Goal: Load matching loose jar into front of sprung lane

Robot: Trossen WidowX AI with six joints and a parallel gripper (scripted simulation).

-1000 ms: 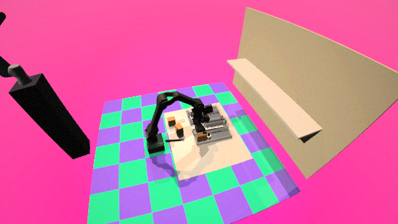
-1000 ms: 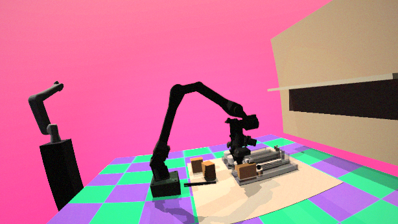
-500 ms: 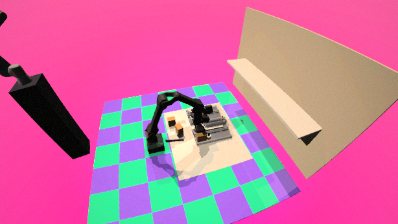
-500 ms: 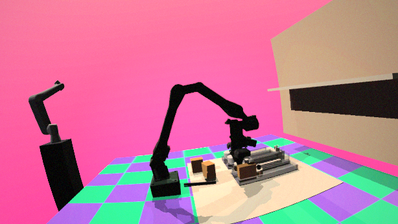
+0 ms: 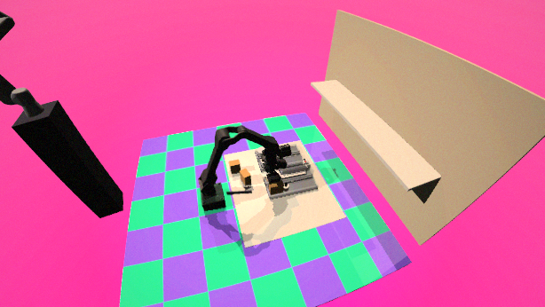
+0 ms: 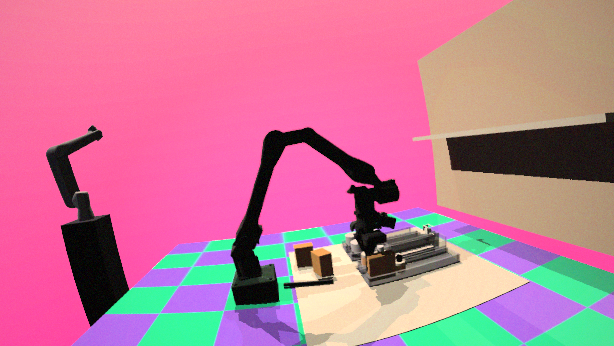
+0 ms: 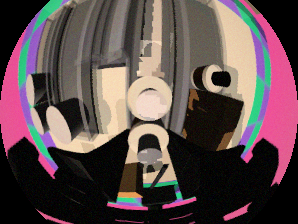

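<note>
The brown box lies 8 cm to the right of my gripper tip. Round my gripper tip: black rod (19 cm behind, 3 cm below); shelf wall (60 cm ahead, 36 cm above, 13 cm to the right).
</note>
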